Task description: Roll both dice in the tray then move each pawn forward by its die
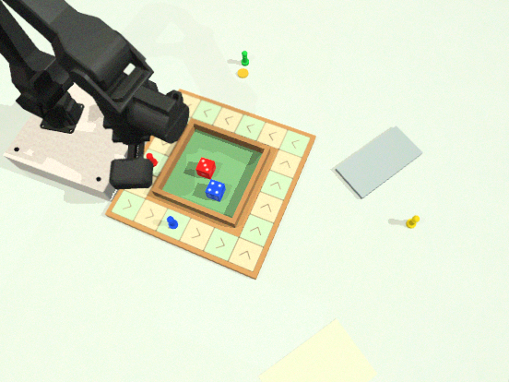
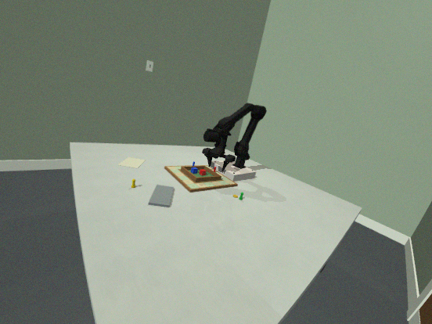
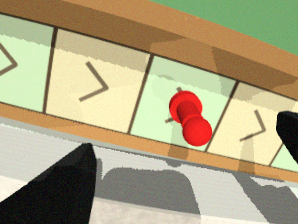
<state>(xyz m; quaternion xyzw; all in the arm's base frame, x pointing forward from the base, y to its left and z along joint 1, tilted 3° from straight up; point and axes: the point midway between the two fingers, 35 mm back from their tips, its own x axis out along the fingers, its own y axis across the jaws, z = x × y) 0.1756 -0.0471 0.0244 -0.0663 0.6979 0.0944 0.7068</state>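
Now: gripper tip 10 mm short of the red pawn and 10 mm above it. Also, from my gripper tip: blue pawn: 110 mm to the right, 70 mm ahead, 10 mm below; then orange piece: 230 mm to the left, 130 mm ahead, 30 mm below; then green tray: 120 mm ahead, 30 mm below.
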